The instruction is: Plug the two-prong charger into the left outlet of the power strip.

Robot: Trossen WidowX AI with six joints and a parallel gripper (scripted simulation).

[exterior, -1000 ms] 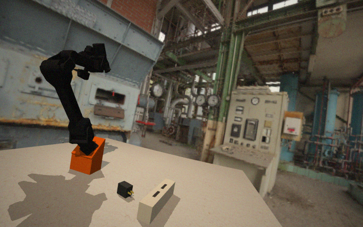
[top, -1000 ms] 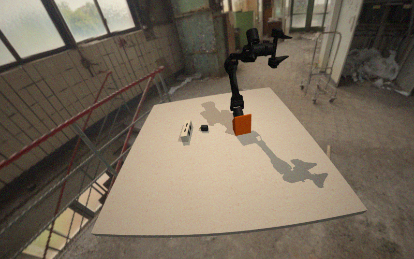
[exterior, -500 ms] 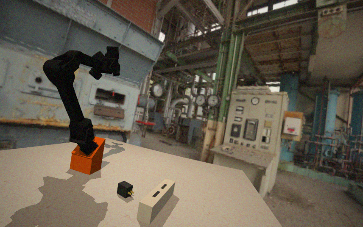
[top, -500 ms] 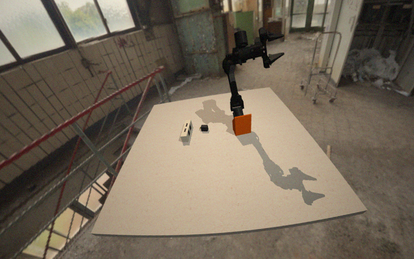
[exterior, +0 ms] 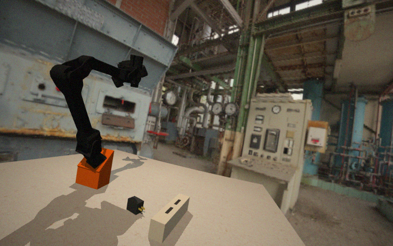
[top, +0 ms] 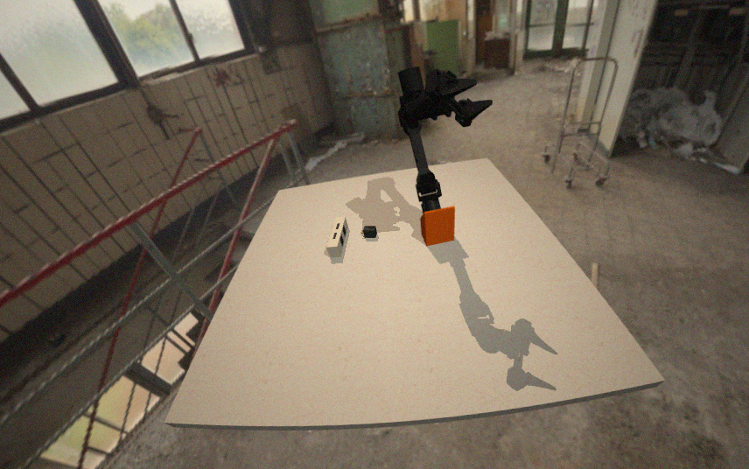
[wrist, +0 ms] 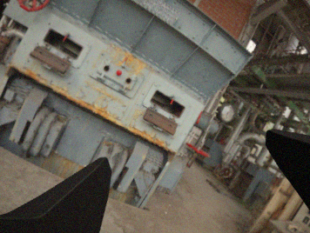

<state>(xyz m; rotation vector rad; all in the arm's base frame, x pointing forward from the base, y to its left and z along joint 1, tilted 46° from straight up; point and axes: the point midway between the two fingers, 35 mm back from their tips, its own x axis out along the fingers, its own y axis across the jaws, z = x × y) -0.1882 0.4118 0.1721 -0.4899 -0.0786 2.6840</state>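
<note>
Now: gripper tip 400 mm short of the two-prong charger, 220 mm to the left of it and 540 mm above it.
</note>
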